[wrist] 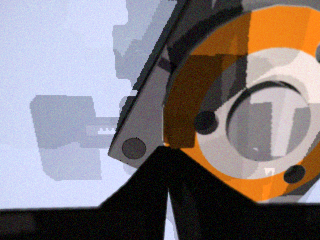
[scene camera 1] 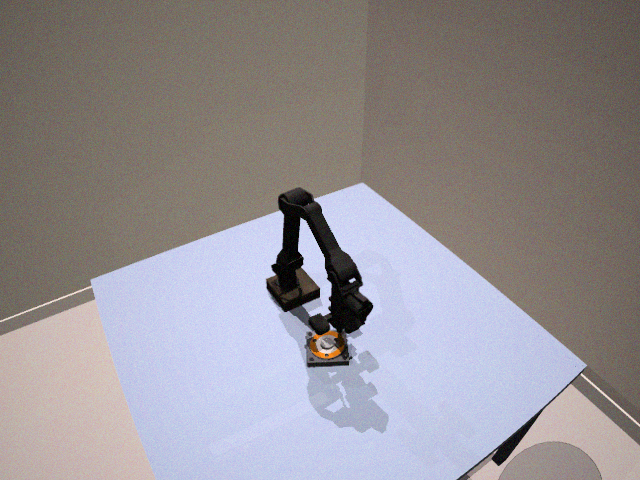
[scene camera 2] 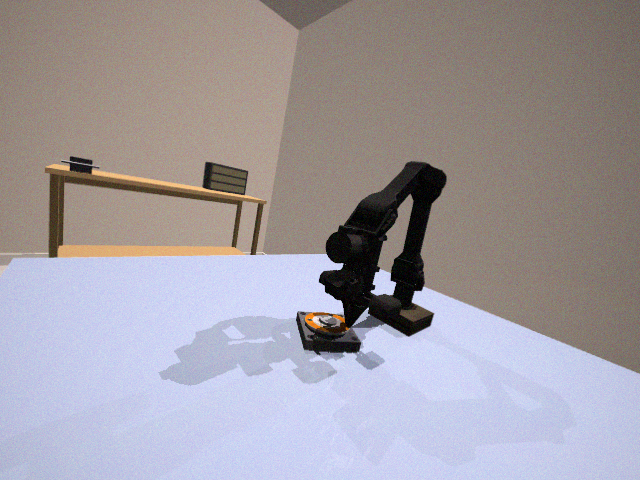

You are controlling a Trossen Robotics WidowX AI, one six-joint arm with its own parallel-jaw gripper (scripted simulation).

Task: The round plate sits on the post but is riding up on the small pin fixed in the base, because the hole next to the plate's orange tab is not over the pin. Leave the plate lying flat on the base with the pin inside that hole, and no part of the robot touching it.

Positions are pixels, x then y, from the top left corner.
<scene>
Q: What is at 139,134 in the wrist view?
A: A base.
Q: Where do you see a base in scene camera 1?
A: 343,359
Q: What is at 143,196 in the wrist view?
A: My gripper.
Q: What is my gripper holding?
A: Nothing.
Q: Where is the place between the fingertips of my gripper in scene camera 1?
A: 339,332
</scene>
